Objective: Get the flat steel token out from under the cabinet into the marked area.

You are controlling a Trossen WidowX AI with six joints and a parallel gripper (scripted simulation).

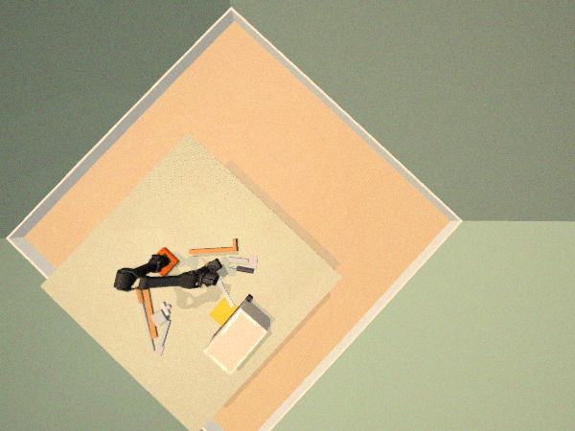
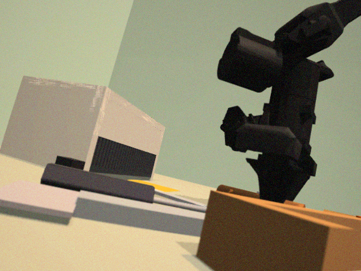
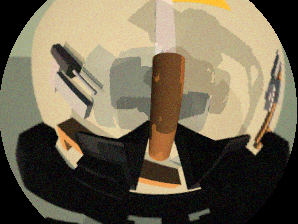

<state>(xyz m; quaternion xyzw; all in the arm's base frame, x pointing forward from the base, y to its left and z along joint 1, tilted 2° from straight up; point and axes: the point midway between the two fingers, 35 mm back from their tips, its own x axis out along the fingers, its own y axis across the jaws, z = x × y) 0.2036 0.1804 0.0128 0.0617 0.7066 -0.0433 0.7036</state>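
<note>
Now: the dark screwdriver 130 mm to the left of my gripper tip and 110 mm ahead of it. Round my gripper tip: token 390 mm ahead, 100 mm to the right; orange stick 450 mm to the right, 10 mm behind.
</note>
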